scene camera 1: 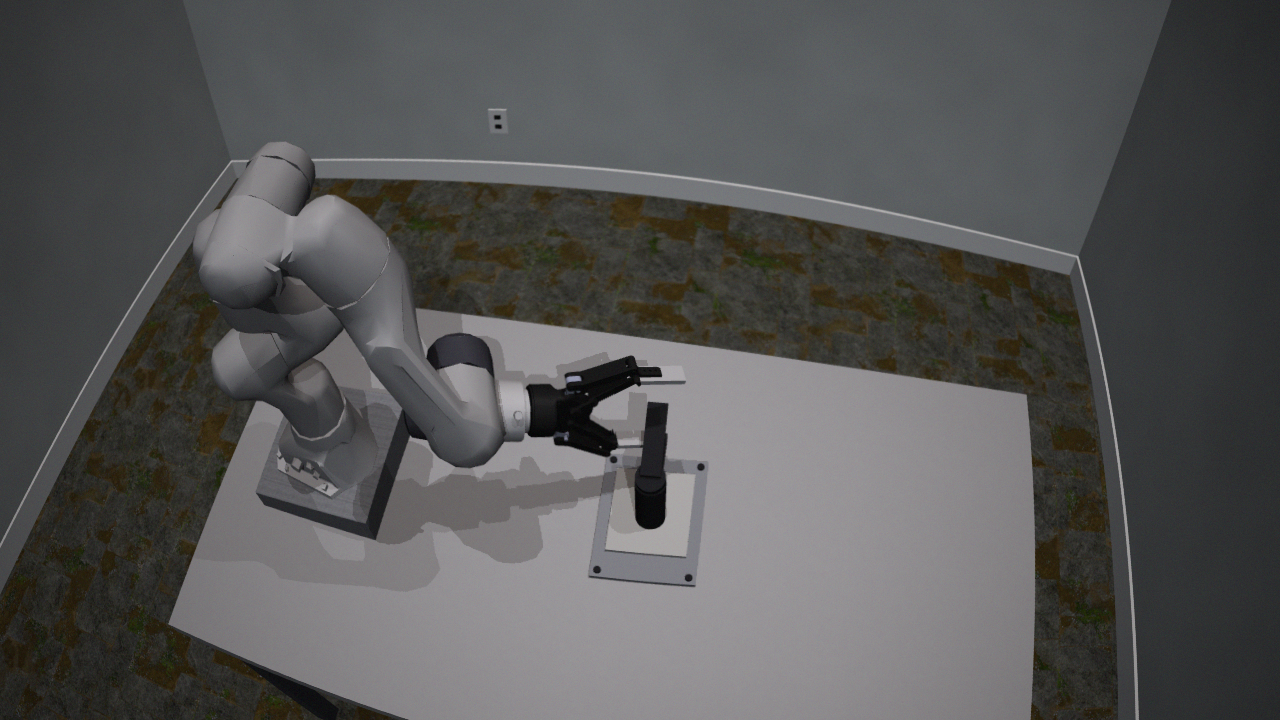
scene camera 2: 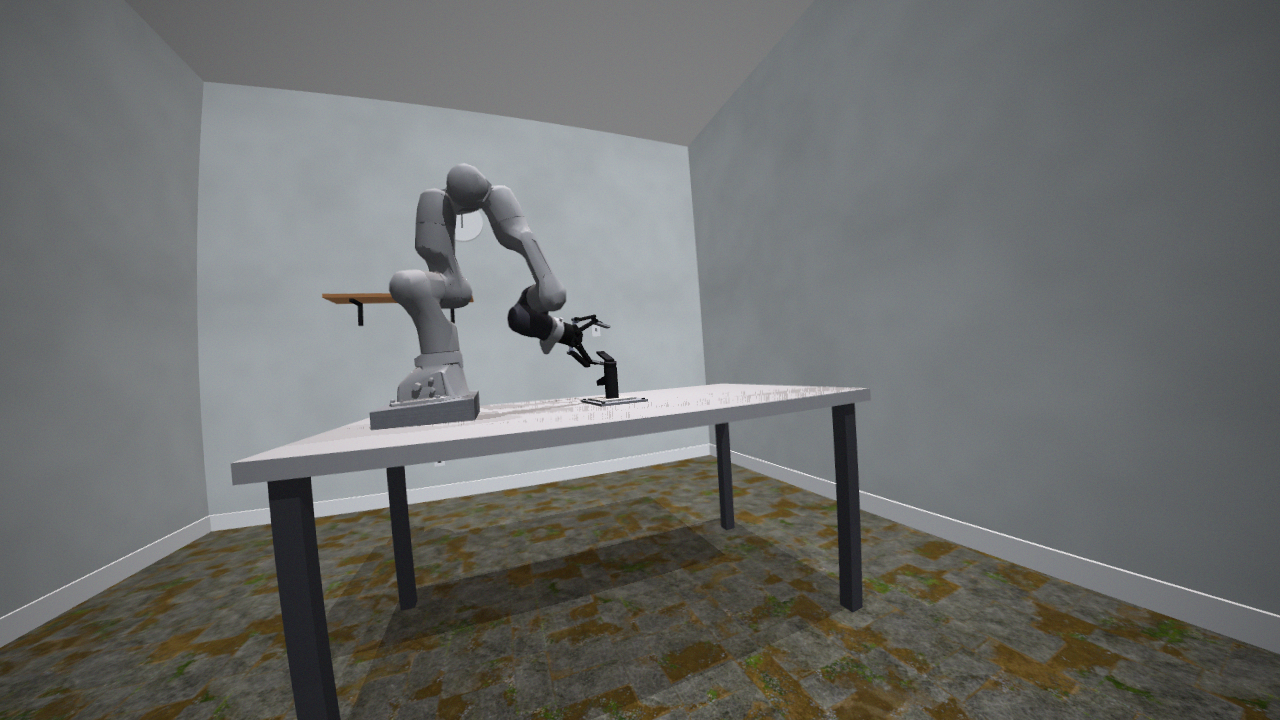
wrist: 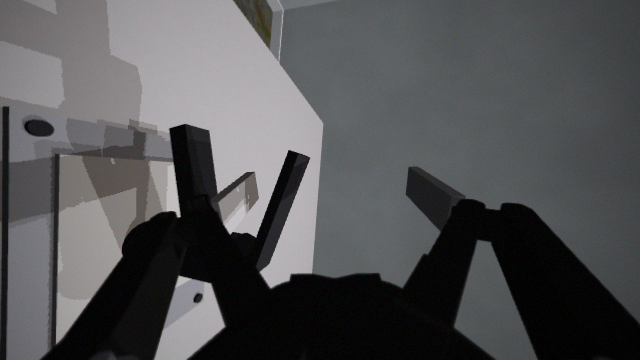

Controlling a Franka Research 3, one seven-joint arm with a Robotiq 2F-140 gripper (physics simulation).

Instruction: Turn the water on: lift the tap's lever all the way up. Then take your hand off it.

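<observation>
The tap is a black upright cylinder (scene camera 1: 650,507) (scene camera 2: 611,383) on a grey base plate (scene camera 1: 640,570) (wrist: 27,280). Its black lever (scene camera 1: 656,434) (scene camera 2: 605,356) (wrist: 282,210) points toward the table's back edge and slopes upward, away from the spout (wrist: 192,160) in the wrist view. My gripper (scene camera 1: 659,409) (scene camera 2: 603,343) (wrist: 330,183) is open and empty, coming in from the robot's side. Its lower finger reaches between spout and lever, under the lever; its tip is partly hidden in scene camera 1. The upper finger is well above the lever. Whether the lower finger touches the lever cannot be told.
The white table (scene camera 1: 850,537) (scene camera 2: 501,447) carries the plate and the robot's grey base block (scene camera 1: 389,483) (scene camera 2: 425,412). The table's back edge lies beyond the lever. A wooden shelf (scene camera 2: 353,297) is on the wall behind the robot.
</observation>
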